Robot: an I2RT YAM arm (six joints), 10 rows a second.
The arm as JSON. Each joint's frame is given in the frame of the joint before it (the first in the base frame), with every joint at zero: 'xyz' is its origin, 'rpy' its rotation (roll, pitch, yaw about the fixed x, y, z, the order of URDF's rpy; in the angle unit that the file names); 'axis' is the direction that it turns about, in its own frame. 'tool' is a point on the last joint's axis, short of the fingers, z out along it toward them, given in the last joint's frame.
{
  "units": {
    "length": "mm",
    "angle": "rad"
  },
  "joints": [
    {
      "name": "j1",
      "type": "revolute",
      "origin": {
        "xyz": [
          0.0,
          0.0,
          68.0
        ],
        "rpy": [
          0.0,
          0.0,
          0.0
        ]
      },
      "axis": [
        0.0,
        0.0,
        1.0
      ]
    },
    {
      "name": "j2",
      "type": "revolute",
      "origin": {
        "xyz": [
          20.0,
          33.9,
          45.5
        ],
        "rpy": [
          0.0,
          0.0,
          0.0
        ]
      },
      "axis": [
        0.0,
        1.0,
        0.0
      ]
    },
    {
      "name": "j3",
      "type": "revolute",
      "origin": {
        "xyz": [
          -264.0,
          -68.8,
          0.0
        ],
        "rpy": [
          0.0,
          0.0,
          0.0
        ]
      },
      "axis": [
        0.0,
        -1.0,
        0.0
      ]
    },
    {
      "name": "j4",
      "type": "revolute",
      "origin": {
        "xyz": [
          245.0,
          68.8,
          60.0
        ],
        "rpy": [
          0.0,
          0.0,
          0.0
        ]
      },
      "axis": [
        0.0,
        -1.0,
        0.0
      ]
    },
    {
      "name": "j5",
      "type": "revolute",
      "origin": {
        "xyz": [
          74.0,
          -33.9,
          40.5
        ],
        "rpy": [
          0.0,
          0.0,
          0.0
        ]
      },
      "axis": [
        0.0,
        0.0,
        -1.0
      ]
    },
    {
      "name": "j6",
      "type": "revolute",
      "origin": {
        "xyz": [
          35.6,
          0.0,
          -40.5
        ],
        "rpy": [
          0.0,
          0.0,
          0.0
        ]
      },
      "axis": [
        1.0,
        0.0,
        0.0
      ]
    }
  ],
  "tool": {
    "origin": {
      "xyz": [
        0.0,
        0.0,
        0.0
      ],
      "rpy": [
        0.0,
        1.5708,
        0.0
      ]
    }
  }
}
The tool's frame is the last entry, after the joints.
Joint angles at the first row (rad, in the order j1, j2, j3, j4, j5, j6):
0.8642 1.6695 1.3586 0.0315 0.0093 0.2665
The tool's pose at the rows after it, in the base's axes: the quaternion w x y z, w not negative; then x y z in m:
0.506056, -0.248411, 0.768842, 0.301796, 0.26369, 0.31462, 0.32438
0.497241, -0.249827, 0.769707, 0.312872, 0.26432, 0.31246, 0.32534
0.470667, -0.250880, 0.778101, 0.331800, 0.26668, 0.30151, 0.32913
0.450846, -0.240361, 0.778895, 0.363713, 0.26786, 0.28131, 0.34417
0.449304, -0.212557, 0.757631, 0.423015, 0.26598, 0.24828, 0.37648
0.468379, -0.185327, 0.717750, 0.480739, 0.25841, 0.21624, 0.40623
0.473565, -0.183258, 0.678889, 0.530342, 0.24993, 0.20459, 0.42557
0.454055, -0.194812, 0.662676, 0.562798, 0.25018, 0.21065, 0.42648
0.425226, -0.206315, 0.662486, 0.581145, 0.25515, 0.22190, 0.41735
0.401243, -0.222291, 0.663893, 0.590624, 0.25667, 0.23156, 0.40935
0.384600, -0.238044, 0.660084, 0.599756, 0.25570, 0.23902, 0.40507
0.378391, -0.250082, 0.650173, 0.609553, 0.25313, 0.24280, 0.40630
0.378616, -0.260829, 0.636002, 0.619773, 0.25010, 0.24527, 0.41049
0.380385, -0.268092, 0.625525, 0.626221, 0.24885, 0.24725, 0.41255
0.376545, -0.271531, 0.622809, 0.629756, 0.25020, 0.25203, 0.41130
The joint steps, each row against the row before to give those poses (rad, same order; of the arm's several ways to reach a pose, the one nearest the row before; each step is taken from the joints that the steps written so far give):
0.0111 0.0324 0.0343 -0.0332 0.0146 -0.0336
-0.0072 -0.0045 0.0004 -0.0092 -0.0310 0.0126
-0.0287 -0.0225 0.0020 -0.0541 -0.0744 0.0274
-0.0454 -0.0534 -0.0004 -0.0489 -0.0923 0.0454
-0.0717 -0.0954 -0.0050 -0.0019 -0.1236 0.0882
-0.0660 -0.1003 -0.0332 0.0774 -0.0953 0.0980
-0.0202 -0.0458 -0.0111 0.0851 -0.0767 0.0793
0.0084 0.0168 0.0000 0.0576 -0.0633 0.0493
0.0133 0.0393 0.0000 0.0306 -0.0500 0.0286
0.0161 0.0278 0.0008 0.0068 -0.0404 0.0034
0.0156 0.0172 0.0004 0.0118 -0.0340 0.0011
0.0111 0.0046 0.0015 0.0218 -0.0244 0.0058
0.0095 0.0007 0.0038 0.0309 -0.0187 0.0076
0.0057 0.0035 0.0012 0.0278 -0.0114 0.0042
0.0073 0.0163 0.0084 0.0126 -0.0058 0.0042

